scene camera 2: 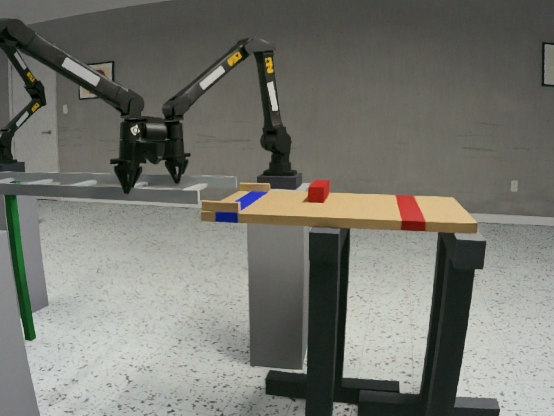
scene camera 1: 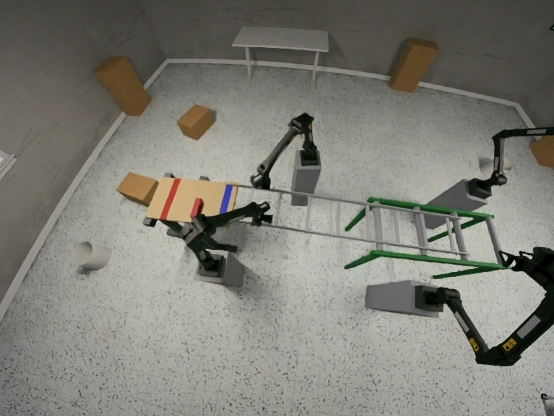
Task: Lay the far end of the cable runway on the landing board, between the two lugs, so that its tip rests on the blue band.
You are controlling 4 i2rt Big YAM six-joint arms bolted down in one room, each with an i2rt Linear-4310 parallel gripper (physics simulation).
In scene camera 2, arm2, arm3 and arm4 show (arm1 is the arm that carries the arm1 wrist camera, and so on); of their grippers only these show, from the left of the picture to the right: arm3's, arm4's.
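Note:
The grey cable runway (scene camera 1: 307,212) (scene camera 2: 95,190) lies level from the green trestle (scene camera 1: 425,257) (scene camera 2: 19,260) toward the landing board (scene camera 1: 192,187) (scene camera 2: 360,205). In scene camera 2 its tip is just left of the board's edge, near the two lugs (scene camera 2: 220,205) (scene camera 2: 255,186) and short of the blue band (scene camera 1: 226,199) (scene camera 2: 251,200). Arm3's gripper (scene camera 2: 127,185) is shut on the near rail, its nearer finger in front. Arm4's gripper (scene camera 2: 176,176) is shut on the far rail; its far finger is hidden. In scene camera 1 two arms reach the rails near the board.
A red block (scene camera 1: 197,207) (scene camera 2: 318,191) stands on the board, left of which a red stripe (scene camera 1: 170,199) crosses in scene camera 1. A large arm's gripper (scene camera 1: 506,258) is by the trestle's right end. Grey pedestals (scene camera 1: 306,182) (scene camera 2: 276,300), cartons (scene camera 1: 138,188) and a white cylinder (scene camera 1: 93,255) stand around.

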